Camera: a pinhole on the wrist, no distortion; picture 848 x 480 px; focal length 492.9 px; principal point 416.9 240.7 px. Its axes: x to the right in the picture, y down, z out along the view. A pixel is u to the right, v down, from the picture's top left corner.
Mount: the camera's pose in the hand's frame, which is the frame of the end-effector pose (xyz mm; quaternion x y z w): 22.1 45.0 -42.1 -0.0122 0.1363 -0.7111 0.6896
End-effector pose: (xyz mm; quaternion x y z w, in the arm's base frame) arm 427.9 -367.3 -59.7 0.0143 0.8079 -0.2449 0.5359
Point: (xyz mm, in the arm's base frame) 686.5 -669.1 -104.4
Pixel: 591 121
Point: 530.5 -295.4 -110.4
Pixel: outside the picture
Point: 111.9 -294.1 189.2
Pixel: behind the camera
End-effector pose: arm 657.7 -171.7 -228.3 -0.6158 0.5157 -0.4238 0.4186
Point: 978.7 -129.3 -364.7
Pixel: 344 77
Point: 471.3 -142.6 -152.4
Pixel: behind the camera
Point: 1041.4 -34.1 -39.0
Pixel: 777 27
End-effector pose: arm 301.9 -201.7 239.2 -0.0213 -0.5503 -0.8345 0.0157
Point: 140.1 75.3 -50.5
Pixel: outside the picture
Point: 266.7 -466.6 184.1
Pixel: behind the camera
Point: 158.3 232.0 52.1
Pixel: 774 280
